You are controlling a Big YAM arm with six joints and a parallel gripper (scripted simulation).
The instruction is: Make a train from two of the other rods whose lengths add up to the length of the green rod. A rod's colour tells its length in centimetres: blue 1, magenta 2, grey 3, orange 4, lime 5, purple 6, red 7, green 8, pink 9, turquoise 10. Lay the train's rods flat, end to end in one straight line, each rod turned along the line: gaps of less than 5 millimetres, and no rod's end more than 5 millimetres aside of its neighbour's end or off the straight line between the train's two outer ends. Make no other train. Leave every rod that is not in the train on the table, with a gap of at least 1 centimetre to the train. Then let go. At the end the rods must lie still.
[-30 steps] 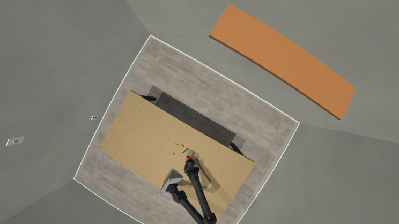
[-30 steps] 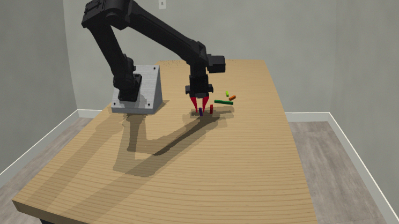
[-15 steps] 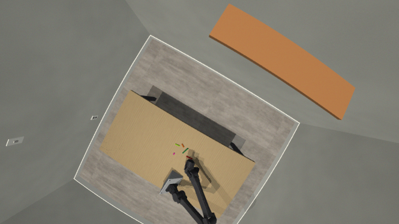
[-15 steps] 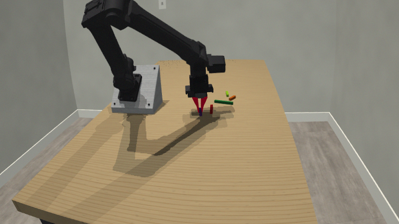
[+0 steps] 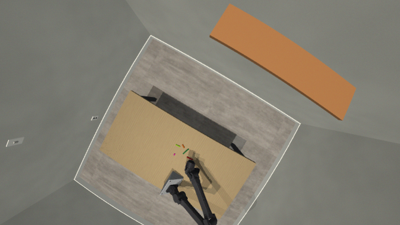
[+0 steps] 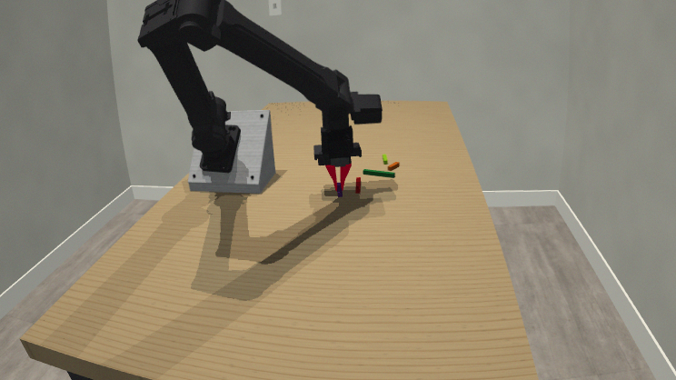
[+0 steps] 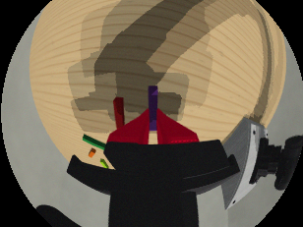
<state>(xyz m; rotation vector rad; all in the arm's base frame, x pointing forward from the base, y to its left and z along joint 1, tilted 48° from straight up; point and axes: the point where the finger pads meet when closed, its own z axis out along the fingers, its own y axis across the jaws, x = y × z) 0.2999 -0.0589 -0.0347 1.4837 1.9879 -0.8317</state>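
Right now my hand is 4 cm short of the red rod, 2 cm to the right of it and 1 cm above it. Also, from my hand: magenta rod: 18 cm to the left, 2 cm behind, 1 cm below; then green rod: 10 cm to the left, 8 cm ahead, 1 cm below; then purple rod: 1 cm to the right, 1 cm below.
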